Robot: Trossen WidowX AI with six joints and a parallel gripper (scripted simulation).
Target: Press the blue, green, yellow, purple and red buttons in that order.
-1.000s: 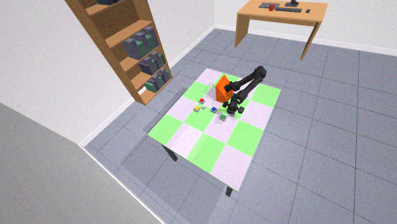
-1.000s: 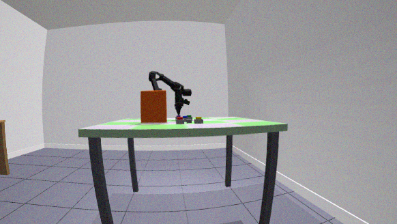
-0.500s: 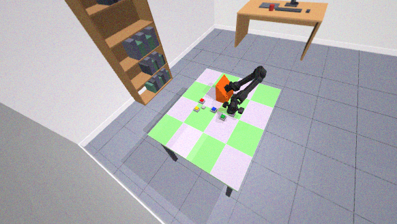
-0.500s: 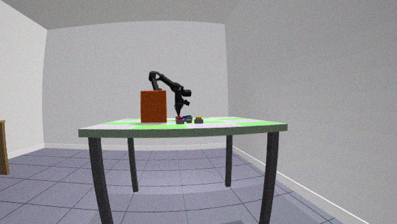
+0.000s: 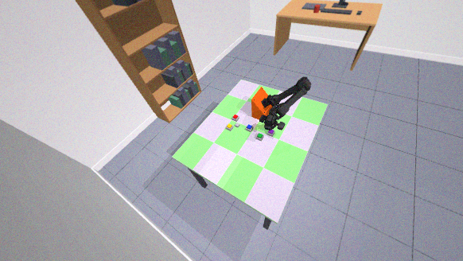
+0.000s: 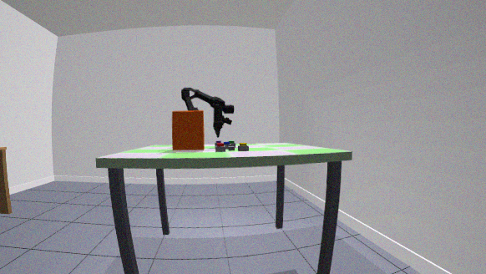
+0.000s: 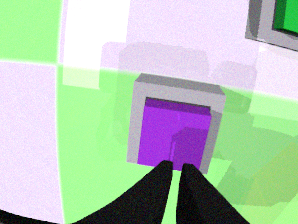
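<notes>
The purple button lies 3 cm below my gripper tip. The rest, counted from my gripper tip: small grey block 28 cm to the right, 9 cm ahead, 5 cm below; blue button 17 cm to the right, 6 cm ahead, 3 cm below; green button 9 cm ahead, 5 cm to the right, 3 cm below.
</notes>
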